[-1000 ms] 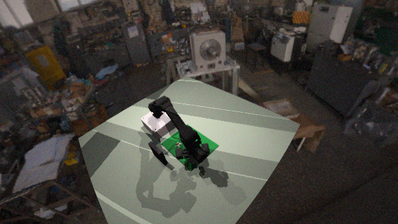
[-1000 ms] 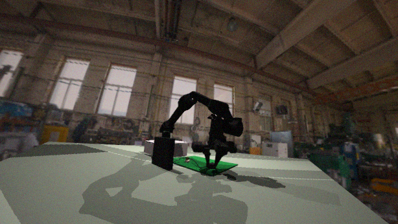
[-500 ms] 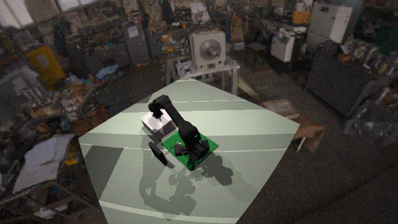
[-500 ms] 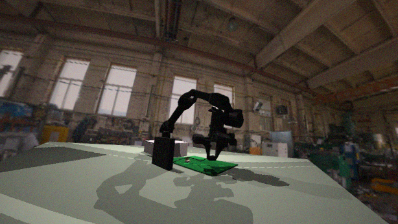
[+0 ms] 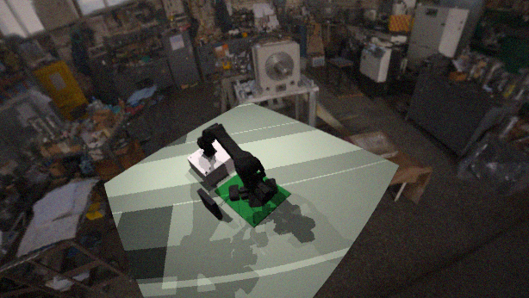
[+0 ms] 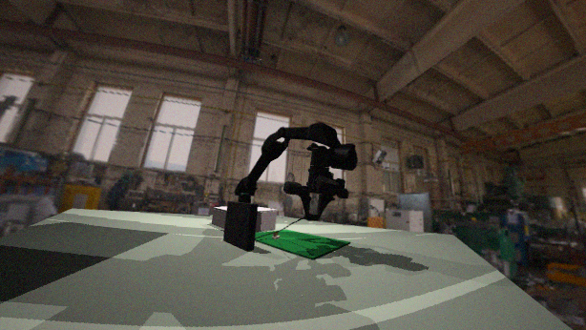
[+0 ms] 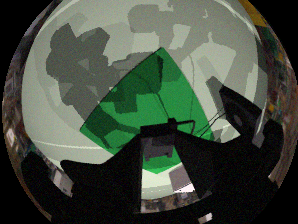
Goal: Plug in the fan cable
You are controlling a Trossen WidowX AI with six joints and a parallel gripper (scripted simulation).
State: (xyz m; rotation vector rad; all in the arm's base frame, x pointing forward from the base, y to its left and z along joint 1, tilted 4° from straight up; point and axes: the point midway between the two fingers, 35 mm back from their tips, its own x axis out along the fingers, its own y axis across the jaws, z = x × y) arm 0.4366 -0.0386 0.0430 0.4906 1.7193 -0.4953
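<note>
The green board lies 10 cm behind my gripper tip, 4 cm to the left of it and 10 cm below it. Round my gripper tip: dark plug: 1 cm behind, 1 cm to the left; then black fan: 14 cm behind, 15 cm to the right, 3 cm below.
</note>
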